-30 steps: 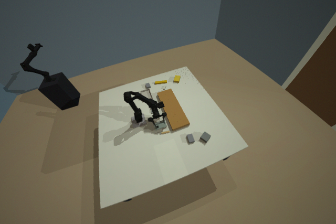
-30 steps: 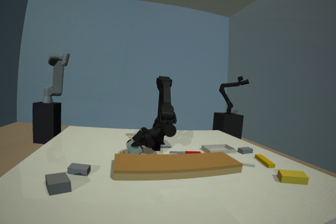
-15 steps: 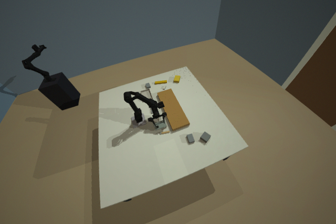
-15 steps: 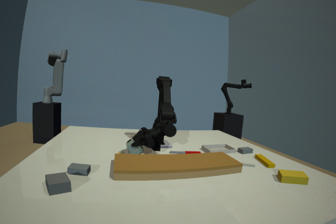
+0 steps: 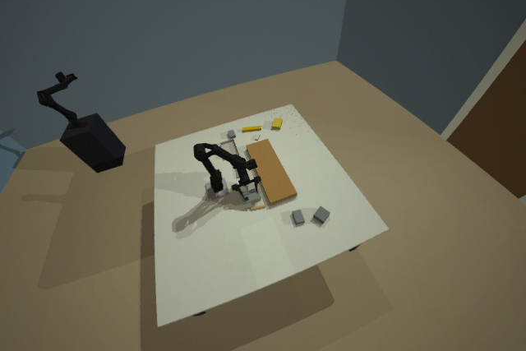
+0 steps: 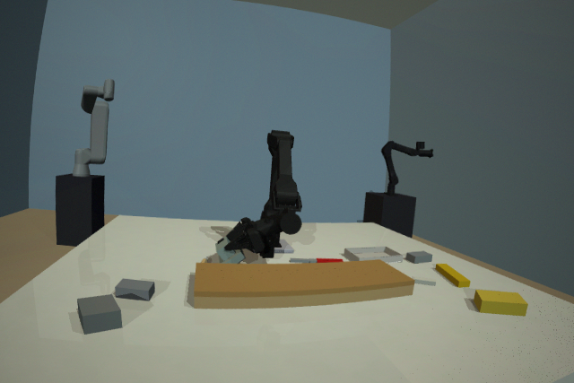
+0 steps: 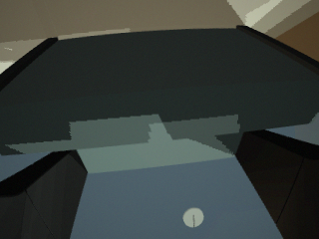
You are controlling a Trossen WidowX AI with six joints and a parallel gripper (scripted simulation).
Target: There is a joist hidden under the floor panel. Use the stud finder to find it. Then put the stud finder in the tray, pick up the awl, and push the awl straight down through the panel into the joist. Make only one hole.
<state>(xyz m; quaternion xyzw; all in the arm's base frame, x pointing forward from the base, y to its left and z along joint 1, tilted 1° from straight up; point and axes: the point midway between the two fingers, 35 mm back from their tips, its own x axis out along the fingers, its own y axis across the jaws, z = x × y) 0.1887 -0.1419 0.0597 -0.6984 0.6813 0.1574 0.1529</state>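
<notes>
My gripper tip is now 2 cm past the stud finder and 1 cm above it. Also, from my gripper tip: wooden-handled pointed tool (6 cm to the right, 6 cm below, 1 cm behind); grey tray (49 cm to the left, 5 cm below, 4 cm behind); red-handled tool (28 cm to the left, 6 cm below, 3 cm behind).
</notes>
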